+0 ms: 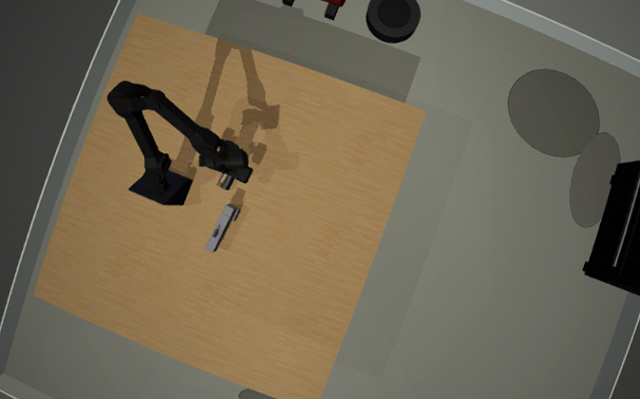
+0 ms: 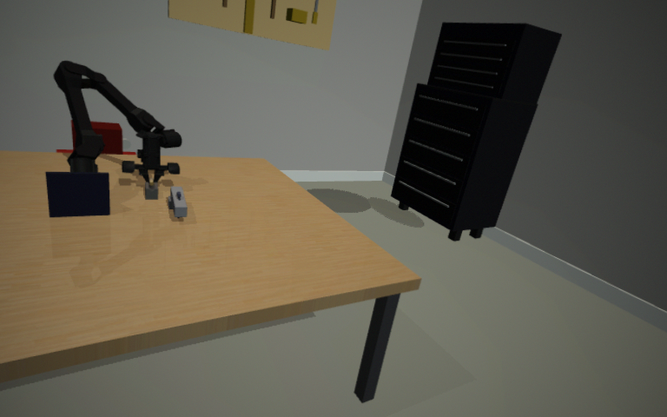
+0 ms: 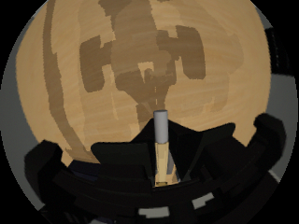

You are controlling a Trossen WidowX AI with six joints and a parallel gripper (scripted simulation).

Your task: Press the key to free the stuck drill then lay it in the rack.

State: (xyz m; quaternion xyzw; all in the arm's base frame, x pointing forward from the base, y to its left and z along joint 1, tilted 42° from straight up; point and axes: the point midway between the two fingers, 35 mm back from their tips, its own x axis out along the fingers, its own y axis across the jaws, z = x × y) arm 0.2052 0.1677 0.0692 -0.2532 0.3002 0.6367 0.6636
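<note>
The drill is 40 mm to the right of my gripper tip and 40 mm above it. Round my gripper tip: dark key (250 mm to the right, 50 mm ahead, 50 mm above); grey holder block (230 mm to the right, 50 mm ahead, 30 mm above); rack (50 mm to the right, 10 mm behind, 10 mm above).
</note>
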